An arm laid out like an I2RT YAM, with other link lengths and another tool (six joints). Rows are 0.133 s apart.
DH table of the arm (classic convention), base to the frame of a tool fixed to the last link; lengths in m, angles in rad. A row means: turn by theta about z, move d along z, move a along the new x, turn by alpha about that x. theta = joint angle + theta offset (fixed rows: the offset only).
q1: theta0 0  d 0.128  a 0.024  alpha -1.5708
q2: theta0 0  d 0  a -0.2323  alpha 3.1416
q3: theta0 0.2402  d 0  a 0.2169  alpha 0
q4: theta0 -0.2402  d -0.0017  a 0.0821  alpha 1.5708
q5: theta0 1.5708  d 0.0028  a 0  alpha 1.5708
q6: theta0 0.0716  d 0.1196  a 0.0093  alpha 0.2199
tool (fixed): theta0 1.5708  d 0.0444  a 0  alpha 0
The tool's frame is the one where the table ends.
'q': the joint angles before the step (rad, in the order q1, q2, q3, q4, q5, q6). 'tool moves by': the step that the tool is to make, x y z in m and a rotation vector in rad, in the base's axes. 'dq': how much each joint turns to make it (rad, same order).
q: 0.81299 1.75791 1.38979 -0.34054 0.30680 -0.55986
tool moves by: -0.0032 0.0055 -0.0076 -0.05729 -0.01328 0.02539
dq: 0.02141 0.02276 0.00448 -0.00167 0.02904 -0.04138
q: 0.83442 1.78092 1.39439 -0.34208 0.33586 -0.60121
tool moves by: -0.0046 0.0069 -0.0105 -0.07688 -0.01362 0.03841
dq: 0.02600 0.03048 0.00743 -0.00597 0.03220 -0.05687
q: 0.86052 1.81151 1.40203 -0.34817 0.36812 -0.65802
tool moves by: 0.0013 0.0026 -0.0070 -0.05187 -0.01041 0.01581
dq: 0.00789 0.02926 0.01535 -0.00465 0.02315 -0.03816
